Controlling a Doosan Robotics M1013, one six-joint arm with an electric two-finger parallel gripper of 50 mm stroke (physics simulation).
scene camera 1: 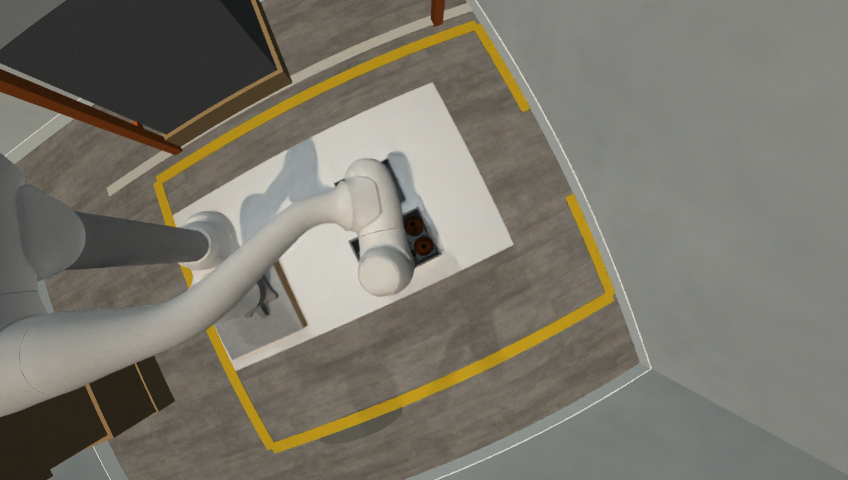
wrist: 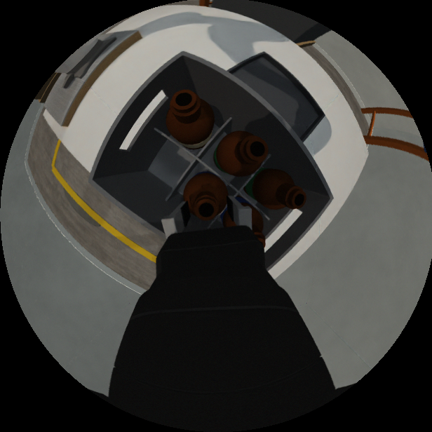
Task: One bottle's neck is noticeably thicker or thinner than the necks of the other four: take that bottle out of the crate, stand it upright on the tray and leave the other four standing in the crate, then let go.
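Frame: origin at the arm's base, x ahead, y left, z up, level; millimetres.
Seen in the pictures: arm's base, origin of the base link: (scene camera 1: 252, 290).
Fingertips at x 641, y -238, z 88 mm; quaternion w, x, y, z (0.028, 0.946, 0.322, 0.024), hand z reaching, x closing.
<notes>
Offsets run from my fingertips to a thing's middle. "spot": to the spot under its first point. Level surfaces: height alone.
The dark crate @(spot: dz +22, dx -123, dy +117 mm) (scene camera 1: 355, 248) (wrist: 215, 75) has dividers and holds five brown bottles. In the wrist view they are a far-left bottle (wrist: 191, 122), a middle bottle (wrist: 235, 154), a right bottle (wrist: 271, 189), a near bottle (wrist: 204, 189) and a partly hidden bottle (wrist: 254, 221) behind the right finger. The far-left neck looks widest, but the lens makes comparison uncertain. My gripper (wrist: 207, 206) is open above the crate, its fingers on either side of the near bottle's neck, holding nothing. The arm hides it in the scene view. The black tray @(spot: dz -114, dx +137, dy +278 mm) (scene camera 1: 396, 181) (wrist: 285, 92) lies beyond the crate, partly hidden.
The crate and tray stand on a white table @(dz -140 mm) (scene camera 1: 470, 220) (wrist: 80, 130). A grey bin with a wooden edge (scene camera 1: 291, 294) (wrist: 102, 75) is at the table's robot end, holding a dark object. The crate walls rise around the bottles. Yellow tape (scene camera 1: 464, 374) marks the floor.
</notes>
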